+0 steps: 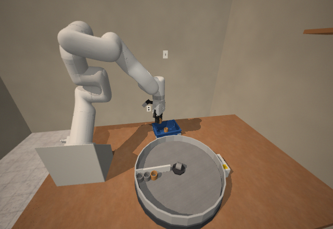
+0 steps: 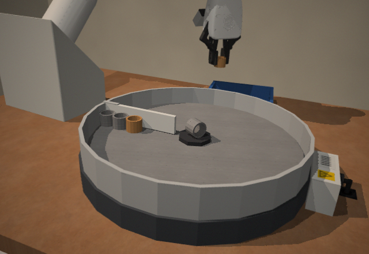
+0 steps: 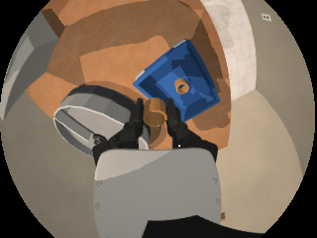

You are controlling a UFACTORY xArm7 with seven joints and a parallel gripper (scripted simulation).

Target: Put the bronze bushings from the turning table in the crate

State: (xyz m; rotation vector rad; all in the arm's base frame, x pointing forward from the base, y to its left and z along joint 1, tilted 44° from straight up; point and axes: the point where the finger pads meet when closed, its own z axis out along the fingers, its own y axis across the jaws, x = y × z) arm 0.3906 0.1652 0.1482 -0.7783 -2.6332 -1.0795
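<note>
Now: hand 6 cm short of the blue crate, 5 cm to the right of it and 13 cm above it. From my hand the other things lie so: turning table: 7 cm ahead, 32 cm to the right, 10 cm below.
</note>
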